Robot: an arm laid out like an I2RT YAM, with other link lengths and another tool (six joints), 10 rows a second.
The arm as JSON. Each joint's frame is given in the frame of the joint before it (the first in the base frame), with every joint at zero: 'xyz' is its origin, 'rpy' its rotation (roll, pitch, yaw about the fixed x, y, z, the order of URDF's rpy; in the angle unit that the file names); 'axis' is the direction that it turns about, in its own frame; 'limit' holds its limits. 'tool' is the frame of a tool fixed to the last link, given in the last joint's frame.
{
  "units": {
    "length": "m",
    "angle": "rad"
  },
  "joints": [
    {
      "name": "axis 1",
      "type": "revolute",
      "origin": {
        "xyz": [
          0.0,
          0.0,
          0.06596
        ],
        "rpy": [
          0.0,
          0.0,
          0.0
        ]
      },
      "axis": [
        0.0,
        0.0,
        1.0
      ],
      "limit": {
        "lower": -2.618,
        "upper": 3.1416
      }
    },
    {
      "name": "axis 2",
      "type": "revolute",
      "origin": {
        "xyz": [
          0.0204,
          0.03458,
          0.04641
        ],
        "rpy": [
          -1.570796,
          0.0,
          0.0
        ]
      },
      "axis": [
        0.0,
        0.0,
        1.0
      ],
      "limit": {
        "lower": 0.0,
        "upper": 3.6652
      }
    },
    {
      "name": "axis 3",
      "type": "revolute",
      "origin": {
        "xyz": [
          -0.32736,
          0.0,
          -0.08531
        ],
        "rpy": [
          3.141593,
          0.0,
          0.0
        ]
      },
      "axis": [
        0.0,
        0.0,
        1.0
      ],
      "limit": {
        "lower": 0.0,
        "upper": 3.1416
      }
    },
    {
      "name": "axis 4",
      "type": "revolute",
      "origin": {
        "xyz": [
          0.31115,
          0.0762,
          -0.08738
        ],
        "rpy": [
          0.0,
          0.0,
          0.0
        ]
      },
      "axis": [
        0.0,
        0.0,
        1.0
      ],
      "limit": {
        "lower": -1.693,
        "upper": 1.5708
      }
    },
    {
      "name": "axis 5",
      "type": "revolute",
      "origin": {
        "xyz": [
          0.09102,
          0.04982,
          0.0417
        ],
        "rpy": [
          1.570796,
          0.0,
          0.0
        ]
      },
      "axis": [
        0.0,
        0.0,
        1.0
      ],
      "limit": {
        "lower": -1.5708,
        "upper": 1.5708
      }
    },
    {
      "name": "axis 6",
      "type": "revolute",
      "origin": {
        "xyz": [
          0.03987,
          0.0,
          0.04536
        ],
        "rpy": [
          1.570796,
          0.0,
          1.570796
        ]
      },
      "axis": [
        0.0,
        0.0,
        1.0
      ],
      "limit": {
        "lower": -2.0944,
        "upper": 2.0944
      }
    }
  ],
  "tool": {
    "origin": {
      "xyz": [
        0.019,
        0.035,
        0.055
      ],
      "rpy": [
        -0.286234,
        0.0,
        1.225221
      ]
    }
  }
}
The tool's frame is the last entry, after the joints.
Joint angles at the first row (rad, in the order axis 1, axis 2, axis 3, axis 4, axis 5, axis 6):
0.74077, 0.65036, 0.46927, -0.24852, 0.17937, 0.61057
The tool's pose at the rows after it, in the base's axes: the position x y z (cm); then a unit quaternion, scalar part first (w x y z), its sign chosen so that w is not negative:
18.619 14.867 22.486 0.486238 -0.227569 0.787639 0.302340
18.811 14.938 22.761 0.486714 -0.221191 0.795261 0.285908
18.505 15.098 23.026 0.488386 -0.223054 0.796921 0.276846
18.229 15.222 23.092 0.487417 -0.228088 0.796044 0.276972
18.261 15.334 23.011 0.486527 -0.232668 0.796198 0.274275
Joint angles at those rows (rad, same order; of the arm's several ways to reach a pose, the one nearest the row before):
0.75927, 0.66870, 0.48315, -0.23780, 0.20393, 0.59826
0.77310, 0.69020, 0.50459, -0.25766, 0.24992, 0.60286
0.80225, 0.69031, 0.51539, -0.27611, 0.28989, 0.60441
0.81755, 0.68570, 0.51695, -0.28379, 0.29755, 0.60284
0.82222, 0.69178, 0.51696, -0.28072, 0.30065, 0.59520

